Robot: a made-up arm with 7 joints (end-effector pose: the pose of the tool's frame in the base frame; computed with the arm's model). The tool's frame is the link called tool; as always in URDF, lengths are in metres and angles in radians. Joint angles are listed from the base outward.
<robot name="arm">
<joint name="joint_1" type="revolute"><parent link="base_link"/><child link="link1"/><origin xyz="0.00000 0.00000 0.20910" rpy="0.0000 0.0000 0.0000"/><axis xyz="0 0 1"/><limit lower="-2.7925" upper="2.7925" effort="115" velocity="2.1"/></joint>
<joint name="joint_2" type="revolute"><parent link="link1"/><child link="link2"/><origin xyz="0.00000 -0.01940 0.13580" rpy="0.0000 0.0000 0.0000"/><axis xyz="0 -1 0"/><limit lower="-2.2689" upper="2.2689" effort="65" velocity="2.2"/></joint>
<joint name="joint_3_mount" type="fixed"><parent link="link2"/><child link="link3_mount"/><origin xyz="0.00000 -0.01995 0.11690" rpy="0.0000 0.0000 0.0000"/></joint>
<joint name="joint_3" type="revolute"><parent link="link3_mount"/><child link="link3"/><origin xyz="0.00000 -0.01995 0.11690" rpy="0.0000 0.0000 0.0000"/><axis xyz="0 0 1"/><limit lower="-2.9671" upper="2.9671" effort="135" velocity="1.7"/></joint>
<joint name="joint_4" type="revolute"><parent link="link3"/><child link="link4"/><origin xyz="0.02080 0.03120 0.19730" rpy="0.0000 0.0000 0.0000"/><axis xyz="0 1 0"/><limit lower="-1.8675" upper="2.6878" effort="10" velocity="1.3"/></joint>
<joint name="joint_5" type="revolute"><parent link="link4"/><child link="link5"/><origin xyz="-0.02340 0.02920 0.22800" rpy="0.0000 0.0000 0.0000"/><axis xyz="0 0 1"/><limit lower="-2.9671" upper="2.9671" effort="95" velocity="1.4"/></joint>
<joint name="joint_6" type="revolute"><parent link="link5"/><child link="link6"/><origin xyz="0.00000 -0.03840 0.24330" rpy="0.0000 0.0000 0.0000"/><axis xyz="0 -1 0"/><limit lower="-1.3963" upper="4.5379" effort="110" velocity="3.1"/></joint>
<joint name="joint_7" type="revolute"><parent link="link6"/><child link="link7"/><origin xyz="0.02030 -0.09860 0.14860" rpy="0.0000 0.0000 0.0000"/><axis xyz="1 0 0"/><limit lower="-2.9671" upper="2.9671" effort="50" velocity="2.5"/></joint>
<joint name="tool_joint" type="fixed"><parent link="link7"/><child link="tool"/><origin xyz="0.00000 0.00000 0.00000" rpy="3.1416 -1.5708 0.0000"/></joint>
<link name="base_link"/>
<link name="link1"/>
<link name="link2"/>
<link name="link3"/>
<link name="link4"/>
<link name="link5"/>
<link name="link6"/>
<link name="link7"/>
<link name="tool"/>
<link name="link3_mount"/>
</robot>
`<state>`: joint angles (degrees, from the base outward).
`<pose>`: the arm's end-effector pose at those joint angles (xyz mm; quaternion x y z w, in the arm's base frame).
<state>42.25 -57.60 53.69 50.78 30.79 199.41 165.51</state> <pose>334.7 536.7 468.1 0.4817 0.3577 0.3372 0.7255</pose>
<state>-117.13 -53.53 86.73 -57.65 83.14 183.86 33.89</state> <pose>-464.7 -362.1 795.4 0.9349 -0.2532 -0.0832 0.2344</pose>
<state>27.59 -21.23 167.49 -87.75 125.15 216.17 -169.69</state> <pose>526.3 -86.9 707.1 -0.4365 -0.1492 0.4062 0.7888</pose>
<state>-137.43 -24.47 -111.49 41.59 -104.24 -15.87 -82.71</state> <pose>-490.3 23.1 1286.2 0.3735 0.4792 0.4682 0.6416</pose>
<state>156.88 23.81 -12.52 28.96 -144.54 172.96 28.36</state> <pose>106.8 -159.9 1095.0 0.6416 -0.2051 -0.7028 0.2288</pose>
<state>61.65 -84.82 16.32 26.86 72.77 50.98 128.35</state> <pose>479.1 813.1 69.2 -0.3898 0.6955 0.5962 0.0941</pose>
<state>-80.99 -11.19 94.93 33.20 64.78 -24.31 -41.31</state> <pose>397.4 7.1 1208.8 -0.5264 -0.6447 -0.3817 0.4020</pose>
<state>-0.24 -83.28 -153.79 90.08 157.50 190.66 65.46</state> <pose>378.1 -382.4 614.4 0.6319 -0.3928 -0.6636 0.0774</pose>
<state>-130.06 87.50 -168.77 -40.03 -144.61 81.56 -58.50</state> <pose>333.5 788.0 723.0 -0.1027 0.3553 0.2357 0.8987</pose>
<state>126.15 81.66 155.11 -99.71 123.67 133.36 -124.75</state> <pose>480.3 -229.1 751.2 0.0076 -0.1106 0.8843 0.4536</pose>
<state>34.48 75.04 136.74 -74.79 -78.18 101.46 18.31</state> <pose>43.4 -594.2 655.7 0.2982 0.3330 -0.2815 0.8491</pose>
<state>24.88 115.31 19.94 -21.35 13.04 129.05 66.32</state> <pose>-449.5 -466.6 -143.3 0.8399 -0.4925 0.1415 0.1789</pose>
